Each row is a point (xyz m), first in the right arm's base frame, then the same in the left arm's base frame.
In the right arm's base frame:
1: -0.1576 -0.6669 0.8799
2: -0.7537 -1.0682 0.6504
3: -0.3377 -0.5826 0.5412
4: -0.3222 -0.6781 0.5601
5: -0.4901 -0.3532 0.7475
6: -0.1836 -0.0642 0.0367
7: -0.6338 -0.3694 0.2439
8: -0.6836 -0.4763 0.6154
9: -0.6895 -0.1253 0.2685
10: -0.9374 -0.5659 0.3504
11: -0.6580 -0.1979 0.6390
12: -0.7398 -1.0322 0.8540
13: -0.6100 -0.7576 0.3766
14: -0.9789 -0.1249 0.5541
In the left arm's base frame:
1: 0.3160 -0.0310 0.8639
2: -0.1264 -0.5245 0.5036
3: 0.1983 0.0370 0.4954
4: 0.2281 -0.0547 0.5157
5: -0.0367 0.2207 0.6670
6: 0.3491 0.6037 0.0448
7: -0.0648 0.2068 0.1440
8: -0.1696 0.0709 0.4940
9: -0.1718 0.4339 0.1596
10: -0.3388 -0.0499 0.1786
11: -0.2054 0.3472 0.5269
12: -0.1632 -0.4985 0.7059
13: 0.0071 -0.1768 0.2726
14: -0.5091 0.3625 0.3752

